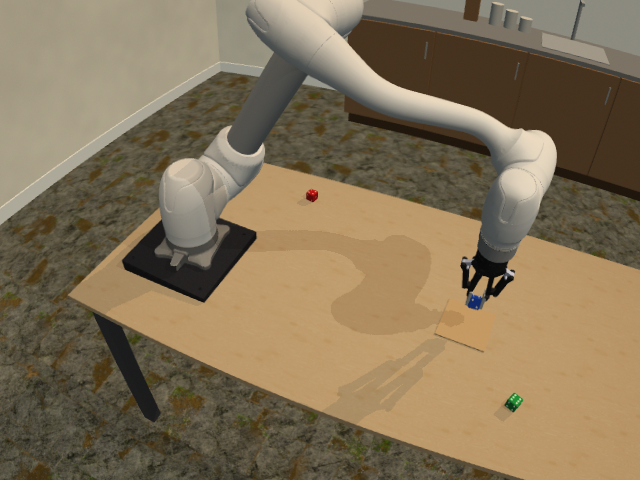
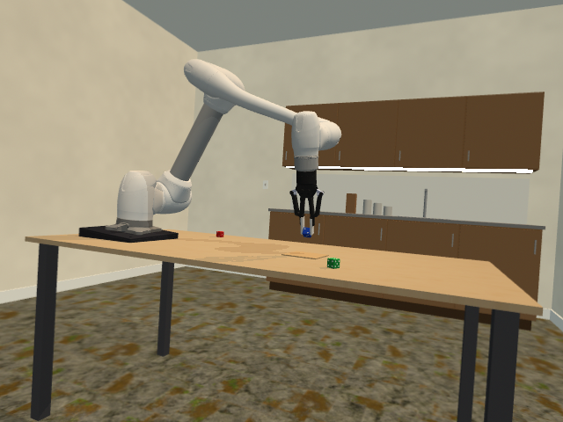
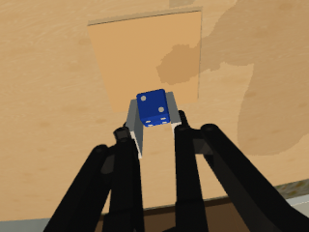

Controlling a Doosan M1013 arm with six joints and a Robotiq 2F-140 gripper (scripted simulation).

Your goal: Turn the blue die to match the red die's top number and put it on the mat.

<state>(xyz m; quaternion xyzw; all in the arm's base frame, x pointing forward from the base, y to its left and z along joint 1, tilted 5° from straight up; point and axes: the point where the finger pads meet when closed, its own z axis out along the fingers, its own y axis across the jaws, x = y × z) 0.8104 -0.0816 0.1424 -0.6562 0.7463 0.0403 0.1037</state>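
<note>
Right now my hand is 1 cm to the right of the blue die and 3 cm above it. Also, from my hand: green die: 13 cm ahead, 23 cm to the right, 10 cm below; red die: 54 cm behind, 44 cm to the left, 10 cm below; mat: 1 cm to the left, 11 cm below.
</note>
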